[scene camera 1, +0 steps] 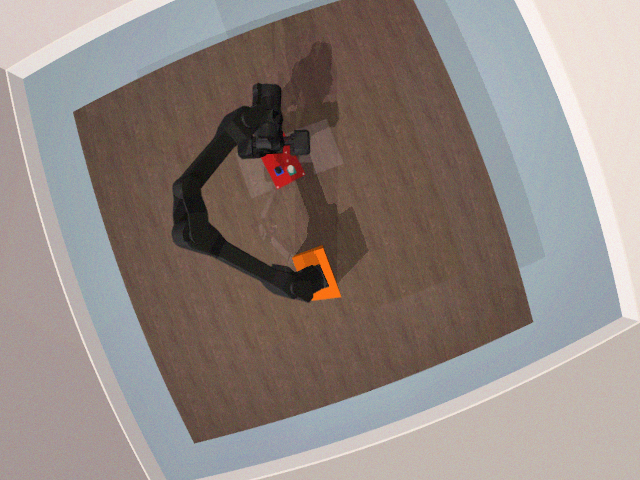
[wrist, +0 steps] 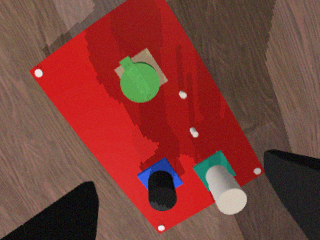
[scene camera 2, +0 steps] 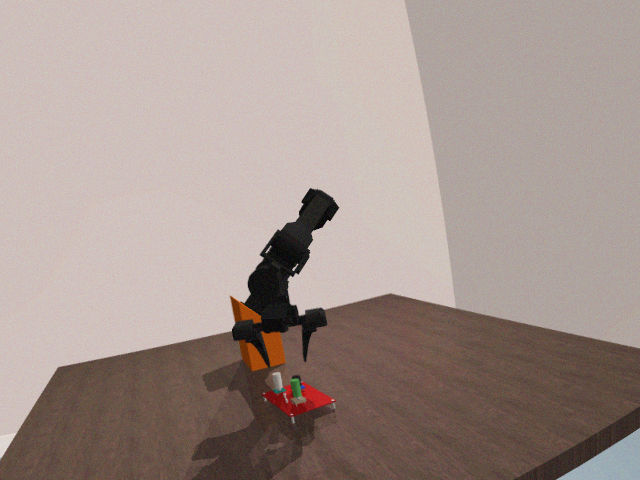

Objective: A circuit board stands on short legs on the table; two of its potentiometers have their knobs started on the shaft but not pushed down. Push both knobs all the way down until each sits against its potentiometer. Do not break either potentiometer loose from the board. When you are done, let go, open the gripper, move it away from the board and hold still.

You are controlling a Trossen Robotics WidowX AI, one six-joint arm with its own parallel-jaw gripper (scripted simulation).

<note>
The gripper [scene camera 2: 287, 364] is open, with nothing in its grasp. Further things: a green knob [wrist: 139, 82] and a cream knob [wrist: 229, 197].
The gripper also shows in scene camera 1 [scene camera 1: 278, 152] and in the wrist view [wrist: 181, 176].
</note>
